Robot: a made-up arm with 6 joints. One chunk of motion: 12 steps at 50 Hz.
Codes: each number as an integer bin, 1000 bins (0 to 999) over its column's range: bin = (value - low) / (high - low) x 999, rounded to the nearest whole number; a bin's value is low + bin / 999 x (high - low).
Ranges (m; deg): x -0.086..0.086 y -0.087..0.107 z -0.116..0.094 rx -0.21..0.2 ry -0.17..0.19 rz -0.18..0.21
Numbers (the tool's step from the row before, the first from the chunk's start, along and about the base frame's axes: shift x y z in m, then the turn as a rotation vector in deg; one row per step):
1: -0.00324 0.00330 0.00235 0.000 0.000 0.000
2: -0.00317 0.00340 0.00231 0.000 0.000 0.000
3: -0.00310 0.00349 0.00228 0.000 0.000 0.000
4: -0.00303 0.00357 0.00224 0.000 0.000 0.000
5: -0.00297 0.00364 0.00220 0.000 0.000 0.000
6: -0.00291 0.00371 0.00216 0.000 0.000 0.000
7: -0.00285 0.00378 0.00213 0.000 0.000 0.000
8: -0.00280 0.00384 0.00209 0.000 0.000 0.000
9: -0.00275 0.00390 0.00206 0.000 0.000 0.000
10: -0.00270 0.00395 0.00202 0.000 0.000 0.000
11: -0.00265 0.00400 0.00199 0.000 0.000 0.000
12: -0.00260 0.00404 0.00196 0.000 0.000 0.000
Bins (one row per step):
1: 481 465 563 512 472 461
2: 481 466 563 512 472 461
3: 481 466 563 512 472 461
4: 482 466 562 512 472 461
5: 482 467 562 512 472 461
6: 483 467 562 512 472 461
7: 483 467 562 512 472 461
8: 483 468 562 512 472 461
9: 484 468 562 512 472 461
10: 484 468 561 512 472 461
11: 484 469 561 512 472 461
12: 484 469 561 512 472 461

